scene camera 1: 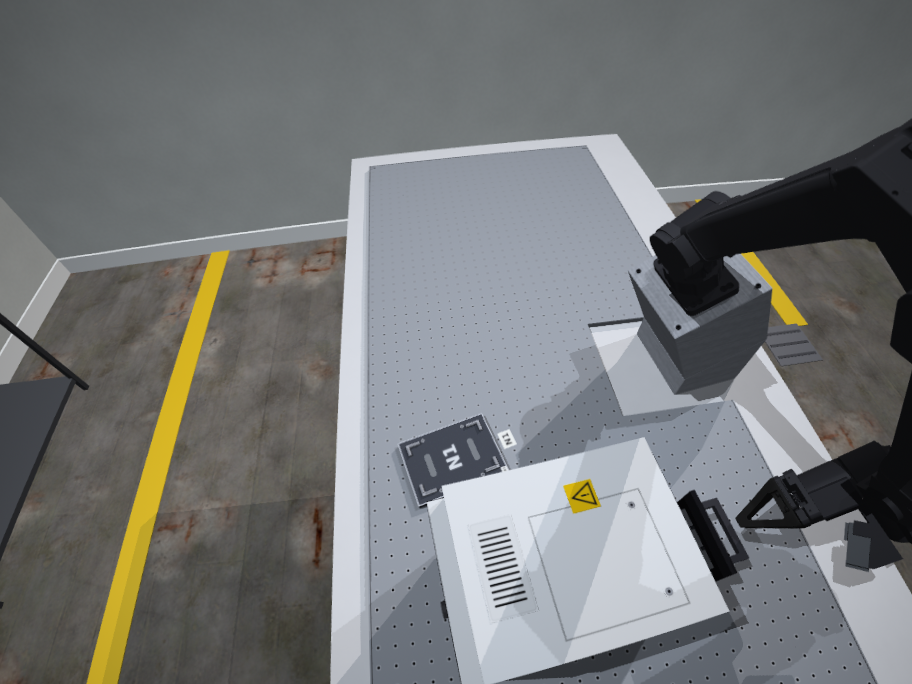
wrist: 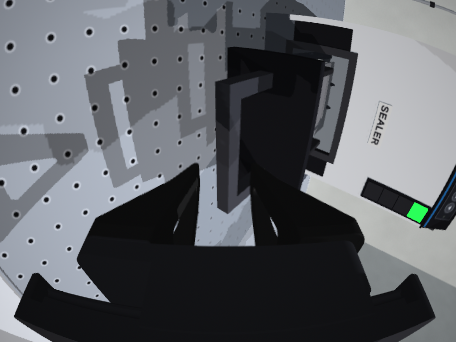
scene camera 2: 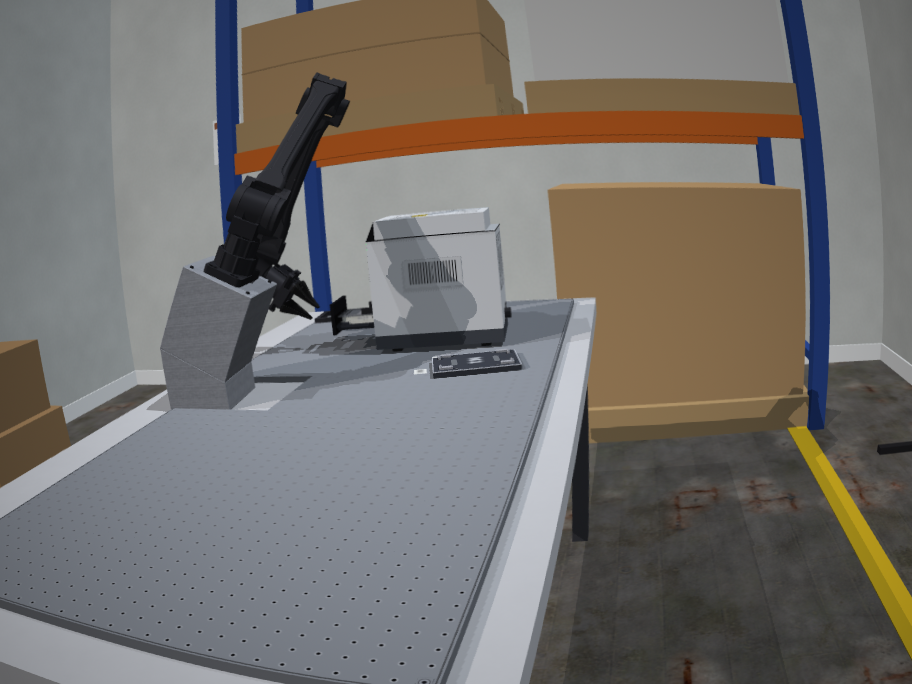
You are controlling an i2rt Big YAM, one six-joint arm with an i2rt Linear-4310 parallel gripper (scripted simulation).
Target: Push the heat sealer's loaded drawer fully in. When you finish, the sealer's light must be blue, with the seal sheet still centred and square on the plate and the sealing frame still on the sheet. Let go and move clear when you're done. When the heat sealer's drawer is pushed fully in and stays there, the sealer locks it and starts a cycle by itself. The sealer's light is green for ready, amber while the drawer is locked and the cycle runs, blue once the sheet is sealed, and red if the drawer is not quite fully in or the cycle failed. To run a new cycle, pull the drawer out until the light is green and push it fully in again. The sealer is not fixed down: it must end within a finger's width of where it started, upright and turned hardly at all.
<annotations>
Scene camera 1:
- my gripper: 739,523
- white heat sealer: 561,560
</annotations>
